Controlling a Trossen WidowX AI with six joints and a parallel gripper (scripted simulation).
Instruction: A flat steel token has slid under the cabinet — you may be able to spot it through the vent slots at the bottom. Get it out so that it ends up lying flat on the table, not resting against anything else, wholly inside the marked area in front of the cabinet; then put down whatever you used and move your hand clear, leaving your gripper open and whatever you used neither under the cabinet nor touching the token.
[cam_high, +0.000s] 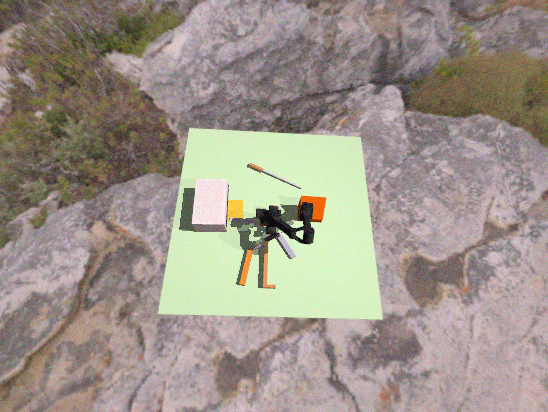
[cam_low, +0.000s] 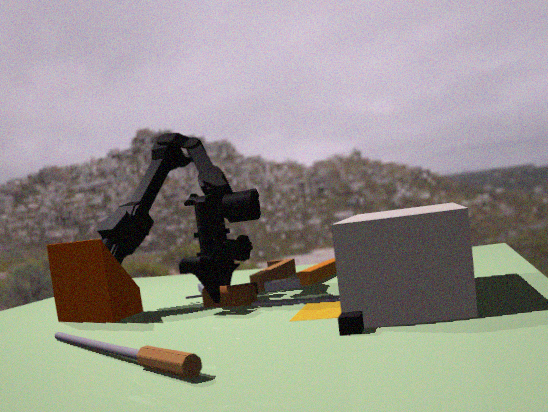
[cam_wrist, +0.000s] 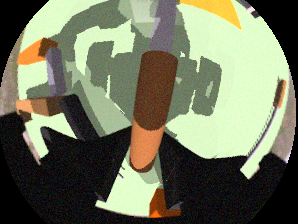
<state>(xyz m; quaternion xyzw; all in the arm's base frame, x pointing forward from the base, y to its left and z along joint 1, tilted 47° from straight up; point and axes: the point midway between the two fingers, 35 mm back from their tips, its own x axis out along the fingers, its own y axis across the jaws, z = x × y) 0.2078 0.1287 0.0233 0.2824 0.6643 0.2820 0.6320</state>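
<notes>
My gripper tip is 11 cm past the grey bar and 14 cm to the right of it. From my gripper tip the other things lie so: grey token: 41 cm ahead, 5 cm to the right; orange bar: 12 cm ahead, 29 cm to the left, 1 cm above.
</notes>
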